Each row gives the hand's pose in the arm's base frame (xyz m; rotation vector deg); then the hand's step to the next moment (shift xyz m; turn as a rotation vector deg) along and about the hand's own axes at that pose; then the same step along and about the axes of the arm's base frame.
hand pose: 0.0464 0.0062 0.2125 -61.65 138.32 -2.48
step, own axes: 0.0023 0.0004 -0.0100 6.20 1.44 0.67
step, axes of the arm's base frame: -0.0061 -0.0030 0.0077 -4.21 -3.28 -3.54
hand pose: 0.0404 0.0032 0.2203 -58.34 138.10 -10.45
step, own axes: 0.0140 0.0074 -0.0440 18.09 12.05 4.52
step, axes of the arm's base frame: -0.0352 -0.0078 0.0298 -15.95 -3.80 -14.97
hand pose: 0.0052 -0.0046 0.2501 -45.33 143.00 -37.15
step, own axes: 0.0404 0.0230 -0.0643 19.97 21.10 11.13
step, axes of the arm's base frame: -0.0736 0.0108 0.0277 -17.56 -0.36 -25.68
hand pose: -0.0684 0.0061 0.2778 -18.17 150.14 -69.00
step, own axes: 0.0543 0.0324 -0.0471 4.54 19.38 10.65
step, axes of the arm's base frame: -0.0689 0.0383 -0.0019 -2.92 3.42 -22.12
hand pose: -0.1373 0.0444 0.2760 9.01 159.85 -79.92
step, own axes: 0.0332 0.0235 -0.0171 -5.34 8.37 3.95
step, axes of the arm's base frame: -0.0302 0.0304 -0.0105 6.02 1.40 -8.72
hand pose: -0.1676 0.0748 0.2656 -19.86 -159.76 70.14
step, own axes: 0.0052 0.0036 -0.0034 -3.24 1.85 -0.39
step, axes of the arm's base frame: -0.0039 0.0060 -0.0004 3.53 0.73 -1.03
